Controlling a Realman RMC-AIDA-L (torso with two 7-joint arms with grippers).
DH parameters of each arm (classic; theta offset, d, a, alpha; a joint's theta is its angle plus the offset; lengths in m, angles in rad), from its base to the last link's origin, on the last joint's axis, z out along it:
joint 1: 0 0.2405 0 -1.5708
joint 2: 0 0 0 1.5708
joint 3: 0 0.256 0 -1.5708
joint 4: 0 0 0 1.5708
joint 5: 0 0.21 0 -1.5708
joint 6: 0 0 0 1.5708
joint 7: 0 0.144 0 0
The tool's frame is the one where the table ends.
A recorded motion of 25 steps. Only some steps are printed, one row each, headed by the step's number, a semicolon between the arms.
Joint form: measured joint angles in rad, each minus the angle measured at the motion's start. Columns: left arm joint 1, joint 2, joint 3, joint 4, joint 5, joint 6, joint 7; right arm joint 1, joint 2, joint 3, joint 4, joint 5, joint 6, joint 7.
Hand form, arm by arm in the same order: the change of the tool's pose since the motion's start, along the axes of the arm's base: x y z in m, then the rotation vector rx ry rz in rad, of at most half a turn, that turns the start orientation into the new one. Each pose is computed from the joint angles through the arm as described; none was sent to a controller.
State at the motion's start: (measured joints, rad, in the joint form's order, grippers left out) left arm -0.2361 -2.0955 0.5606 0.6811 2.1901 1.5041 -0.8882; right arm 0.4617 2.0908 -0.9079 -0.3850 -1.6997 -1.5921 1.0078
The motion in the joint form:
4: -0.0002 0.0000 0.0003 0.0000 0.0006 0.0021 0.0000; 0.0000 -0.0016 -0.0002 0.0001 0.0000 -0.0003 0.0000
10: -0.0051 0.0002 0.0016 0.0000 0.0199 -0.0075 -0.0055; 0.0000 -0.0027 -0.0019 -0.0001 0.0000 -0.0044 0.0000
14: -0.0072 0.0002 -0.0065 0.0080 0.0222 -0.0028 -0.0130; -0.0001 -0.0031 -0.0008 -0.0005 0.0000 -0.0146 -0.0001
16: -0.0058 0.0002 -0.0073 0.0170 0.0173 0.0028 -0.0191; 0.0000 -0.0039 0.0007 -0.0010 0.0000 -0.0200 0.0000
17: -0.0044 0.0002 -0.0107 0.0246 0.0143 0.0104 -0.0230; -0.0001 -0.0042 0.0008 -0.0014 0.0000 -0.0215 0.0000
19: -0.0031 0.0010 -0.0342 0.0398 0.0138 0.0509 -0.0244; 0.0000 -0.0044 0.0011 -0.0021 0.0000 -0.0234 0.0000
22: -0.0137 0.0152 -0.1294 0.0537 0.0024 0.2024 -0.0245; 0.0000 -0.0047 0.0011 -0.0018 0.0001 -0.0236 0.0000
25: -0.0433 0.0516 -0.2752 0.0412 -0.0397 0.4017 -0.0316; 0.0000 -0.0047 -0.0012 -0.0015 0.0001 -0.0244 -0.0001
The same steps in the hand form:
4: 0.0003 -0.0001 -0.0001 -0.0018 -0.0011 -0.0013; 0.0004 0.0001 0.0005 0.0004 -0.0013 0.0002
10: -0.0012 0.0004 -0.0012 -0.0147 0.0145 0.0037; 0.0002 -0.0003 0.0009 -0.0022 -0.0002 0.0036
14: -0.0008 0.0017 0.0011 -0.0096 0.0133 0.0068; -0.0006 -0.0011 0.0017 -0.0053 0.0066 0.0093
16: -0.0002 0.0023 0.0032 -0.0044 0.0105 0.0071; -0.0010 -0.0013 0.0024 -0.0059 0.0099 0.0121
17: 0.0004 0.0025 0.0052 -0.0001 0.0067 0.0066; -0.0010 -0.0013 0.0027 -0.0061 0.0106 0.0131
19: 0.0032 0.0010 0.0106 0.0054 -0.0155 -0.0043; -0.0012 -0.0013 0.0029 -0.0062 0.0115 0.0147
22: 0.0150 -0.0033 0.0291 0.0256 -0.1217 -0.0503; -0.0012 -0.0013 0.0030 -0.0063 0.0116 0.0145
25: 0.0317 -0.0053 0.0609 0.0888 -0.2810 -0.1299; -0.0013 -0.0017 0.0027 -0.0086 0.0113 0.0160

